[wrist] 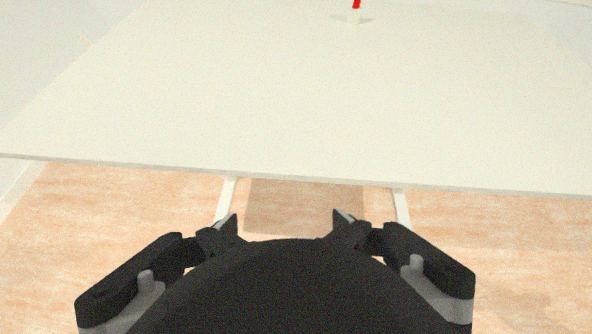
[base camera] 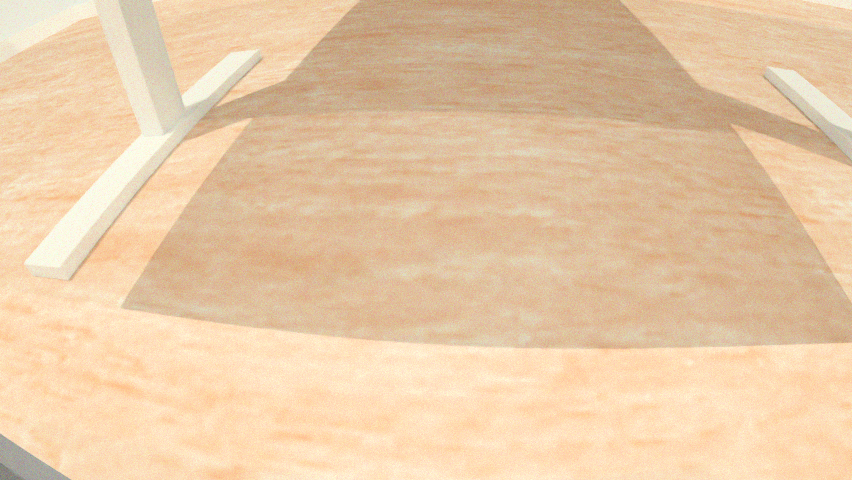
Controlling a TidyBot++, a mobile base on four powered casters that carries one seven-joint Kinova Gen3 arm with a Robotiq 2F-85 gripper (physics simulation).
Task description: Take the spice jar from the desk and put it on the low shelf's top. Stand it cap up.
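Places are measured from the arm's base along level axes (x ahead, y left, z up), in millimetres.
Pixels of known places: gripper, fingertip midpoint: (wrist: 285, 221).
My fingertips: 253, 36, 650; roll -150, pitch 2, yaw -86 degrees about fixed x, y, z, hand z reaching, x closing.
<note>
For each thing: its top centre in the pictures, then the offset to it from my fingertips, as dx, dy, dz. "*": a spot on its surface instead. Level surfaces: height alone.
- spice jar at a spot on its surface: (wrist: 355, 14) * +622, -183, -69
- white desk at its surface level: dz -97
- desk leg at a spot on its surface: (base camera: 143, 71) * +469, +459, -903
- wood floor at its surface level: dz -1047
The spice jar (wrist: 355, 14) stands far back on the white desk (wrist: 300, 100), at the top edge of the wrist view. Part of its red cap shows, above a pale body that is hard to tell from the desk top. My gripper (wrist: 285, 221) is open, with nothing between its fingers. In the wrist view it shows in front of the desk's near edge, over the floor, well apart from the jar. The low shelf does not show in either view.
In the base camera view a desk leg (base camera: 143, 71) rises from a long white foot (base camera: 113, 190) at the left. Another white foot (base camera: 813, 104) lies at the right. The desk's shadow falls on the wood floor (base camera: 417, 405) between them.
</note>
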